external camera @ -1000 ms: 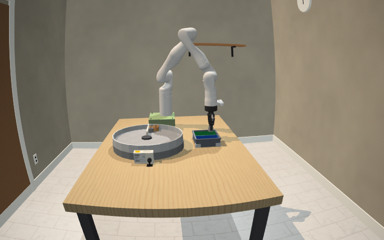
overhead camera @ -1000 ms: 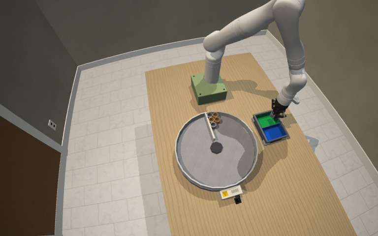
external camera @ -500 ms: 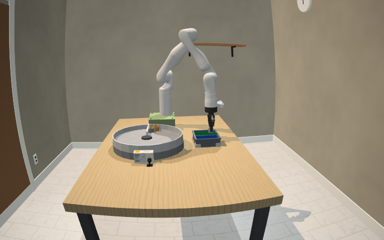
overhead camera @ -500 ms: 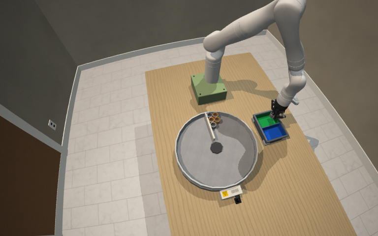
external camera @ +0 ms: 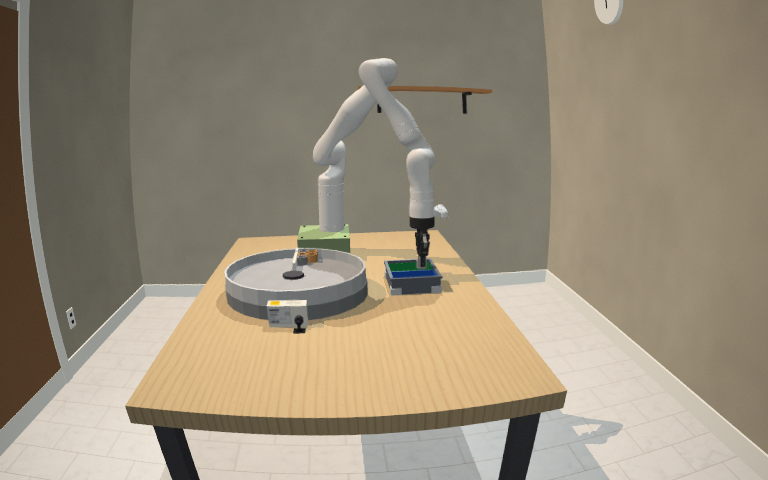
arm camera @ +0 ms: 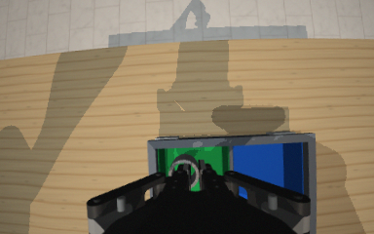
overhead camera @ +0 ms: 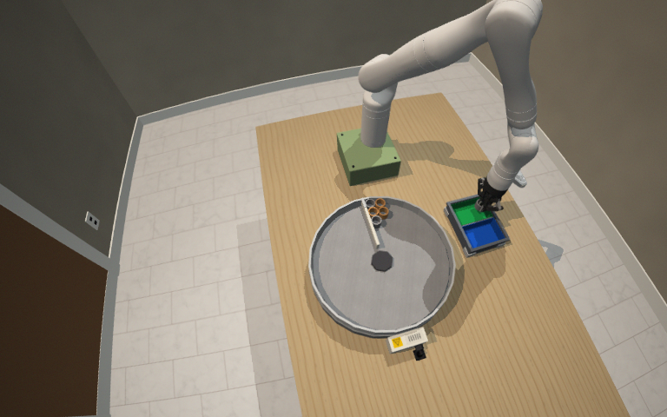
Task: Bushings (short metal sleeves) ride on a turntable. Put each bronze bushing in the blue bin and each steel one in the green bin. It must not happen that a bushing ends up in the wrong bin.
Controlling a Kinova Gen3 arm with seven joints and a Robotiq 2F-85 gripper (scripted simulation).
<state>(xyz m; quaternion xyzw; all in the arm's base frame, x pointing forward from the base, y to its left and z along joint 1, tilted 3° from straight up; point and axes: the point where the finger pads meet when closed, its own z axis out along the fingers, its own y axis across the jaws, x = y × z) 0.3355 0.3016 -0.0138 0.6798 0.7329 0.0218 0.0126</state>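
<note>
The blue bin is 5 cm ahead of my hand, 3 cm to the right of it and 3 cm below it. From my hand the other things lie so: turntable (38 cm to the right, 12 cm ahead).
</note>
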